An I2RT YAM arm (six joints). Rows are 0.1 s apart.
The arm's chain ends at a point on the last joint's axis. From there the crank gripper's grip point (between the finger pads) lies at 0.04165 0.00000 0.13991 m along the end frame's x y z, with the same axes.
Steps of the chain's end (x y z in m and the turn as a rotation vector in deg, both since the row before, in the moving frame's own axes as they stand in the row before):
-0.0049 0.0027 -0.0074 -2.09 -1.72 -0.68
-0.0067 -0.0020 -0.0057 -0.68 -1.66 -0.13
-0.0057 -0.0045 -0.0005 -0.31 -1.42 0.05
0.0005 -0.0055 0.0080 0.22 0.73 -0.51
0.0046 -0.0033 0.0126 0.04 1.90 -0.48
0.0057 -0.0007 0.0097 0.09 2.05 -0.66
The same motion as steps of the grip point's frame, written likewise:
-0.0091 0.0074 -0.0063 -2.09 -1.72 -0.68
-0.0108 -0.0004 -0.0046 -0.68 -1.66 -0.13
-0.0092 -0.0037 0.0005 -0.31 -1.42 0.05
0.0023 -0.0064 0.0075 0.22 0.73 -0.51
0.0092 -0.0038 0.0111 0.04 1.90 -0.48
0.0107 -0.0014 0.0081 0.09 2.05 -0.66

